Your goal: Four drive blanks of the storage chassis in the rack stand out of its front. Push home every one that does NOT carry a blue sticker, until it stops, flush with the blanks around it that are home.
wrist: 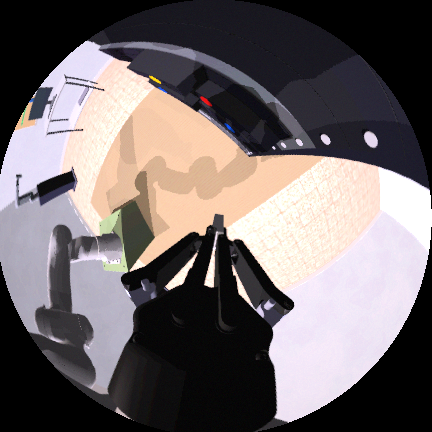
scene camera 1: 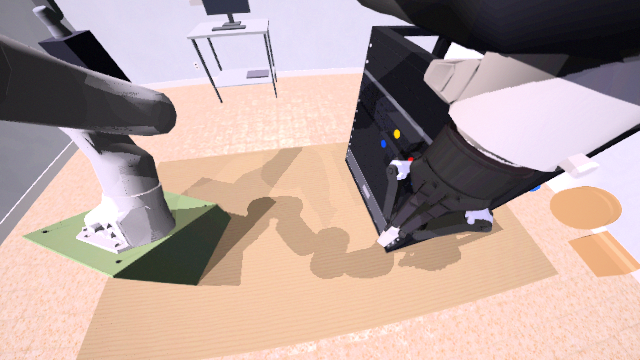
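Observation:
The rack [scene camera 1: 400,75] [wrist: 345,136] holds the dark storage chassis. Its drive blanks carry a yellow sticker [scene camera 1: 396,134] [wrist: 155,79], a red sticker [scene camera 1: 410,160] [wrist: 205,101], a blue sticker [scene camera 1: 383,144] [wrist: 162,90] beside the yellow one, and another blue sticker [wrist: 229,127] beyond the red one. The yellow-stickered blank stands out in the wrist view; how far the others stand out is hard to tell in the dark. My gripper [scene camera 1: 390,239] [wrist: 217,220] is shut and empty. Its fingertips are in front of the rack, apart from the blanks in the wrist view. It hides part of the chassis in the scene view.
The green robot pedestal [scene camera 1: 172,255] [wrist: 139,230] stands on the tan mat [scene camera 1: 280,310] facing the rack. A white table [scene camera 1: 225,28] with a monitor [scene camera 1: 227,5] stands at the back. A round orange-brown stool top [scene camera 1: 582,207] is right of the rack.

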